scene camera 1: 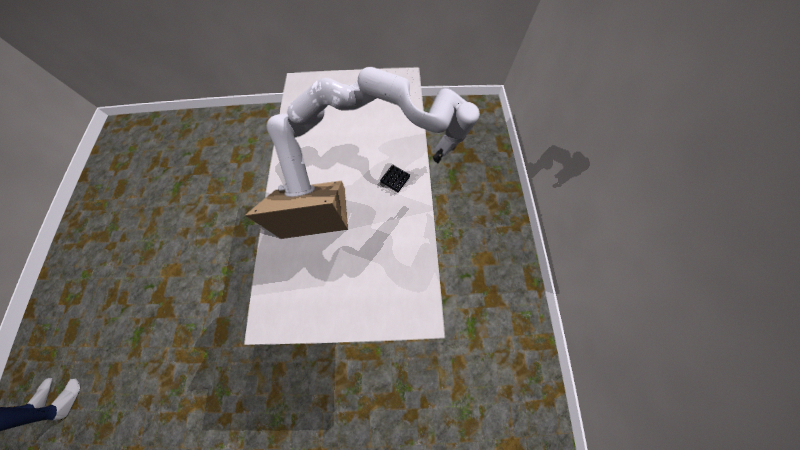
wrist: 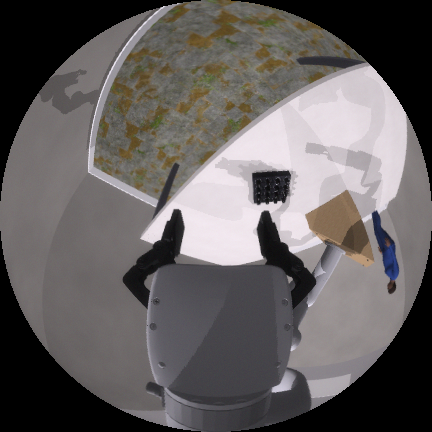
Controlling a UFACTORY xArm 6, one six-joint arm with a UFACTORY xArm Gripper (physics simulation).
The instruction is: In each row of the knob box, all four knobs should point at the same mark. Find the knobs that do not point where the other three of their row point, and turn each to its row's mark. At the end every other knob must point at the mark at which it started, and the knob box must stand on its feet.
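Pixels of known places: gripper, fingertip midpoint: (scene camera 1: 443, 154) (wrist: 220, 218); arm's base, link origin: (scene camera 1: 300, 191) (wrist: 335, 246).
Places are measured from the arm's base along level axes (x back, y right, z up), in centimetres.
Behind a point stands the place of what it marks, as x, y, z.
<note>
The black knob box (scene camera 1: 394, 178) @[-41.8, -8.6, -12.1] (wrist: 271, 187) @[-42.9, -8.6, -12.2] stands on the white table, near its right edge in the scene view. In the wrist view its knobs stand up in rows, seen at a slant; they are too small and dark to tell where each one points. My gripper (scene camera 1: 438, 157) @[-62.6, -6.3, 7.6] (wrist: 220, 218) @[-62.6, -6.3, 7.6] is open with nothing between its fingers. It hangs in the air apart from the box, up and to the right of it in the scene view. In the wrist view the box shows just beyond the tip of the right finger.
The white table (scene camera 1: 346, 313) @[-14.7, 51.7, -14.3] (wrist: 240, 240) @[-20.0, -43.8, -14.4] carries a brown wooden block (scene camera 1: 304, 215) @[-4.8, 14.9, 7.8] (wrist: 340, 220) @[-17.2, 6.1, -4.3] under the arm's base. Shadows of the arm fall on the table. A person in blue (wrist: 387, 255) (scene camera 1: 27, 415) is beyond the table, on the side of the arm's base.
</note>
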